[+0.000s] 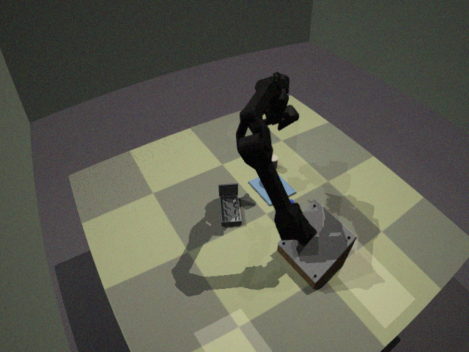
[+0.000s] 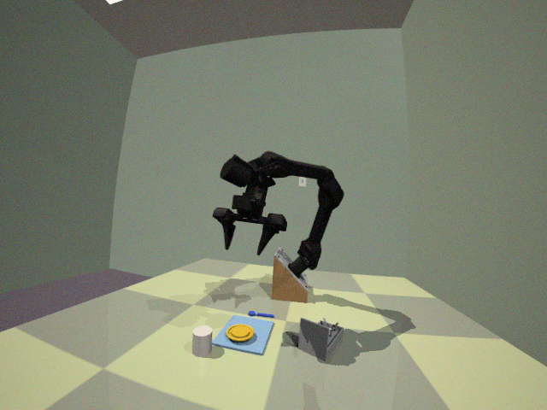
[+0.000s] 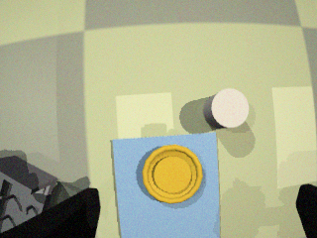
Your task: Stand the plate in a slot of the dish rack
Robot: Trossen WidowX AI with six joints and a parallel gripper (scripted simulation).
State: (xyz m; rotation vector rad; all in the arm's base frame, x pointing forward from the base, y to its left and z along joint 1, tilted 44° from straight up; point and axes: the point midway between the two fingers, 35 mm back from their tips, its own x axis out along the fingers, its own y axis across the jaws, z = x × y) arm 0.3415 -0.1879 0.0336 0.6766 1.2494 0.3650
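My gripper tip is 30 mm past the yellow plate and 220 mm above it. Also, from my gripper tip: blue mat: 50 mm behind, 10 mm to the left, 230 mm below; grey dish rack: 60 mm behind, 210 mm to the left, 210 mm below; small blue spoon: 160 mm behind, 20 mm to the left, 230 mm below.
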